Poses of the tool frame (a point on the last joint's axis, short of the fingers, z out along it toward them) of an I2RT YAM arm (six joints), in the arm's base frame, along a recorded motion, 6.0 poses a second.
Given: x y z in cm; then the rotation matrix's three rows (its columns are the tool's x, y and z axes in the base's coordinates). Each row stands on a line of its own.
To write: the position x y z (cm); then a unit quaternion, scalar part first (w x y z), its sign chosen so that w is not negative. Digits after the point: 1 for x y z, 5 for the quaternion.
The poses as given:
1:
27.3 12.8 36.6
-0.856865 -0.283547 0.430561
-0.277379 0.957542 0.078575
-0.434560 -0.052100 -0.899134
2:
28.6 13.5 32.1
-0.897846 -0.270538 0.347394
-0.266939 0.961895 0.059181
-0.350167 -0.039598 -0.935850
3:
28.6 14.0 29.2
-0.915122 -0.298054 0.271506
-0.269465 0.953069 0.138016
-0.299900 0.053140 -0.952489
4:
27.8 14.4 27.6
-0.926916 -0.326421 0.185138
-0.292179 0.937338 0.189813
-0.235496 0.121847 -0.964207
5:
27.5 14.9 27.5
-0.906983 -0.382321 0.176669
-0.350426 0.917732 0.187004
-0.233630 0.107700 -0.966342
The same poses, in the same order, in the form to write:
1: 27.3 12.8 36.6 0.22447 -0.14554 0.96353 0.00687
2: 28.6 13.5 32.1 0.17902 -0.13794 0.97411 0.00503
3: 28.6 14.0 29.2 0.14617 -0.14517 0.97733 0.04890
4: 27.8 14.4 27.6 0.10749 -0.15808 0.97832 0.07964
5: 27.5 14.9 27.5 0.10536 -0.18817 0.97353 0.07568
